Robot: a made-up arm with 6 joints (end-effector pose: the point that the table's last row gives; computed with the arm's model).
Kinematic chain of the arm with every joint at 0, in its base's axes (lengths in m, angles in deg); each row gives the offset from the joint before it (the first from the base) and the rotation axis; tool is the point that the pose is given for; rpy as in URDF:
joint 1: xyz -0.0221 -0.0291 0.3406 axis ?
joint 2: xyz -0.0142 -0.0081 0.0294 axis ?
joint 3: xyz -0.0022 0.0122 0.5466 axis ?
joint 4: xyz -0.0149 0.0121 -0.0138 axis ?
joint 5: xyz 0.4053 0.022 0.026 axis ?
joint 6: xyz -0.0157 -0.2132 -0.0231 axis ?
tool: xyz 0.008 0.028 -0.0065 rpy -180 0 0
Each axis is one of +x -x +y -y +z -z.
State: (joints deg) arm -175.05 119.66 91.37 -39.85 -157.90 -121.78
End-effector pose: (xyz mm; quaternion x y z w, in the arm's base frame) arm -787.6 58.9 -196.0 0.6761 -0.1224 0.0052 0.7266
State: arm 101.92 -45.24 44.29 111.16 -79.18 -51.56
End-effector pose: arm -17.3 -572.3 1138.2 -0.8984 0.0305 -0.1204 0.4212
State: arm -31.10 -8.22 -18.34 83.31 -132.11 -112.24
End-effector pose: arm 272.4 -181.8 1021.5 0.1434 -0.9855 0.0909 0.0034
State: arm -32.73 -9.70 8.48 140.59 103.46 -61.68
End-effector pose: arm 267.2 -23.4 1108.1 0.6729 0.5304 -0.2150 0.4688
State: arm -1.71 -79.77 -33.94 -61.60 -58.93 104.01
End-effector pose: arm -200.7 -111.3 579.8 0.7764 0.3153 0.2521 0.4839
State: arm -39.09 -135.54 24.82 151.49 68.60 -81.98
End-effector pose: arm -507.6 603.4 55.8 0.2180 -0.4787 0.3967 0.7523
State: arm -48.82 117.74 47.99 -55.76 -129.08 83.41
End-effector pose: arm 173.0 -474.7 -263.5 -0.4590 -0.6185 0.2875 0.5693
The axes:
joint 1: +z
joint 2: +y
joint 3: -y
joint 4: -x
joint 5: -y
joint 6: -x

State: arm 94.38 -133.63 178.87 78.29 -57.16 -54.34
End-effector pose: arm -30.9 -62.8 -183.9 0.7221 0.2974 -0.1029 0.6161
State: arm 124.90 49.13 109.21 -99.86 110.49 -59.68
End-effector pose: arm -476.2 576.0 979.0 0.1705 0.2479 0.2234 0.9271
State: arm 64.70 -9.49 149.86 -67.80 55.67 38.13
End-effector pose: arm -171.0 -446.2 1223.2 0.1877 -0.0657 -0.5351 0.8210
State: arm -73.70 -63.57 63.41 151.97 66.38 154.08
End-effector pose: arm -47.8 817.9 892.4 0.8647 -0.2180 0.4348 0.1254
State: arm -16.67 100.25 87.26 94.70 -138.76 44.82
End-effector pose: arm 882.0 -198.4 344.9 -0.0266 -0.3546 -0.9020 0.2448
